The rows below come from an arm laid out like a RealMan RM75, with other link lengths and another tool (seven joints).
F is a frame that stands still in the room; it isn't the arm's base.
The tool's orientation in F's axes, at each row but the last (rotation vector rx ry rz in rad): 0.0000 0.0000 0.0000; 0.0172 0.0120 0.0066; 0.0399 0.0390 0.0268; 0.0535 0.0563 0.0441
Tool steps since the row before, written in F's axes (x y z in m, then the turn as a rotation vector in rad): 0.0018 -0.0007 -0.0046 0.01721 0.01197 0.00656; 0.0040 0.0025 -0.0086 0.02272 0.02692 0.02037; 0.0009 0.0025 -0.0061 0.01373 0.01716 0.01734; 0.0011 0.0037 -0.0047 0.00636 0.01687 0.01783
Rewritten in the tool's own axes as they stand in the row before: 0.0018 -0.0007 -0.0046 0.01721 0.01197 0.00656; 0.0041 0.0023 -0.0086 0.02266 0.02712 0.02018; 0.0012 0.0022 -0.0062 0.01352 0.01748 0.01718; 0.0015 0.0034 -0.0048 0.00613 0.01753 0.01726
